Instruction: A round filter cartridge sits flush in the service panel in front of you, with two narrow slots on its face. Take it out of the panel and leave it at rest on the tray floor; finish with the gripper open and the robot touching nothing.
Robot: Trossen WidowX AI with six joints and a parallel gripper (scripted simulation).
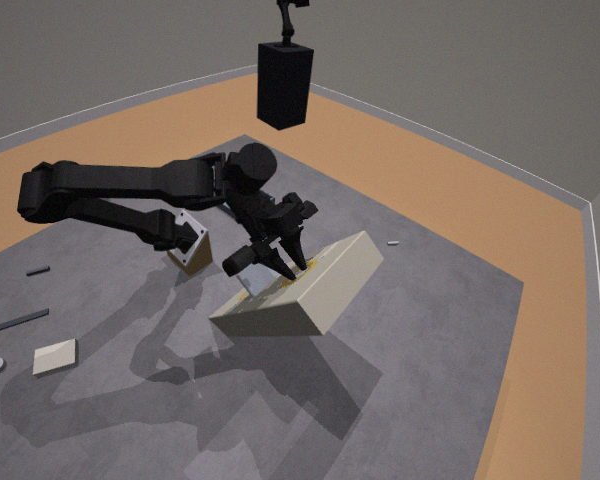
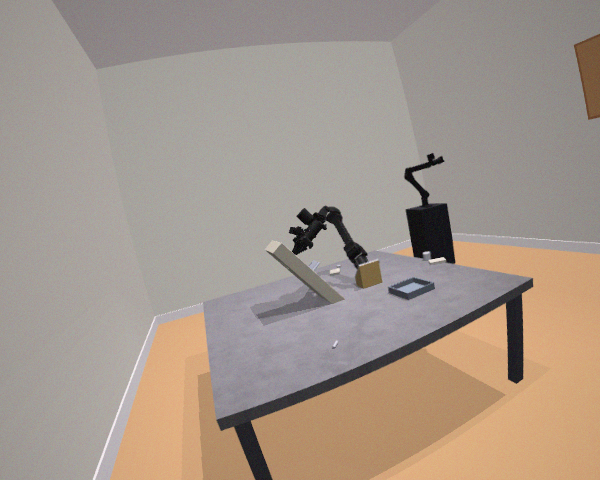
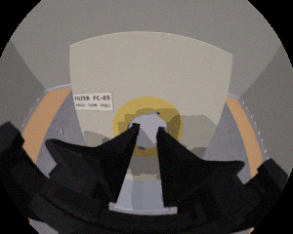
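My gripper tip is now 10 mm short of the round filter cartridge and 10 mm above it. The rest, counted from my gripper tip: cream service panel: 40 mm behind, 10 mm to the right, 80 mm below; small pin: 30 mm behind, 480 mm to the left, 250 mm below; blue-grey tray: 470 mm behind, 210 mm to the left, 250 mm below.
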